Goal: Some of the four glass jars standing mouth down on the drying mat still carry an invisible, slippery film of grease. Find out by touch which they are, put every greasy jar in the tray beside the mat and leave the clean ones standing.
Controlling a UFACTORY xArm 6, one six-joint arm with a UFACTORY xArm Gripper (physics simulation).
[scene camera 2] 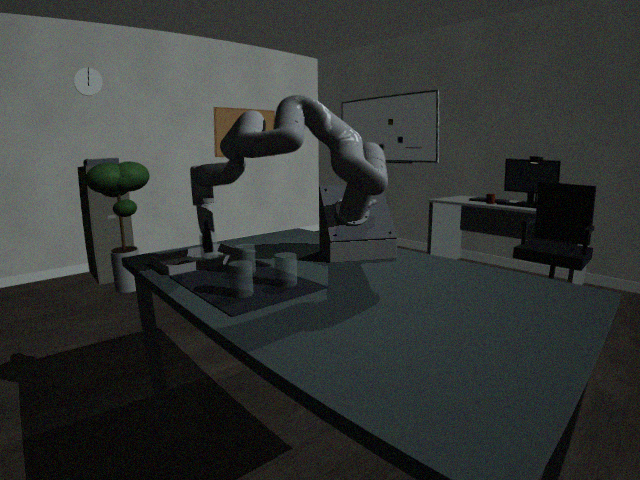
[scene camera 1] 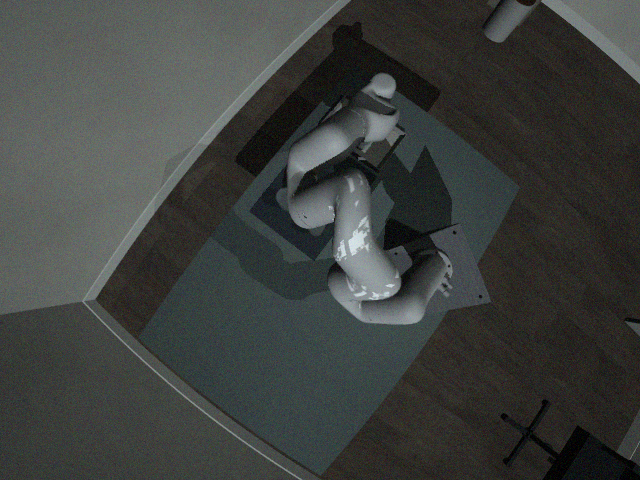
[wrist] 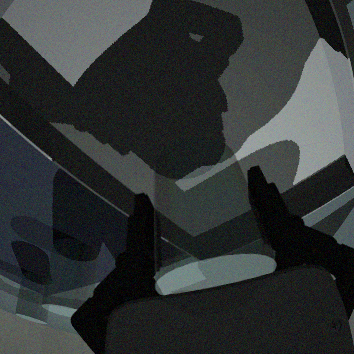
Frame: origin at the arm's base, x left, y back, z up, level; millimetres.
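Where they show: gripper, fingertip midpoint: [scene camera 2: 208, 250] [wrist: 200, 194]; arm's base, link origin: [scene camera 2: 352, 211] [scene camera 1: 432, 267].
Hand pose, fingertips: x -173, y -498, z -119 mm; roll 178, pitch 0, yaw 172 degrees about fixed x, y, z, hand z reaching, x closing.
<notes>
Things, the pixels of their top centre, and the offset from my fingertips. Level surfaces: height alone.
- clear glass jar, top centre: [wrist: 217, 284] [scene camera 2: 208, 233] dx +1, dy +4, dz +59 mm
- grey tray, top centre: [wrist: 220, 124] [scene camera 2: 197, 253] [scene camera 1: 363, 130] dx -27, dy -34, dz -16 mm
- dark drying mat, surface height: dz -43 mm
- third jar, top centre: [wrist: 66, 311] [scene camera 2: 244, 245] dx +190, dy +82, dz +43 mm
My gripper [wrist: 200, 194] [scene camera 2: 207, 249] is shut on a clear glass jar [wrist: 207, 220], whose pale round end faces the palm. It holds the jar low over the grey tray [wrist: 325, 100] [scene camera 2: 180, 267] [scene camera 1: 381, 149]; I cannot tell whether the jar touches the tray floor. In scene camera 2, one jar [scene camera 2: 240, 280] stands near the front of the dark drying mat [scene camera 2: 232, 305] [scene camera 1: 313, 250] [wrist: 25, 160], another jar [scene camera 2: 285, 269] to its right and a third jar [scene camera 2: 248, 254] behind. The arm hides the gripper in scene camera 1.
The tray's dark walls stand close around the held jar, and the mat lies right beside the tray. The arm's base block [scene camera 2: 361, 249] [scene camera 1: 467, 268] stands at the table's far side. The table edge [scene camera 2: 206, 330] runs past the mat's front corner.
</notes>
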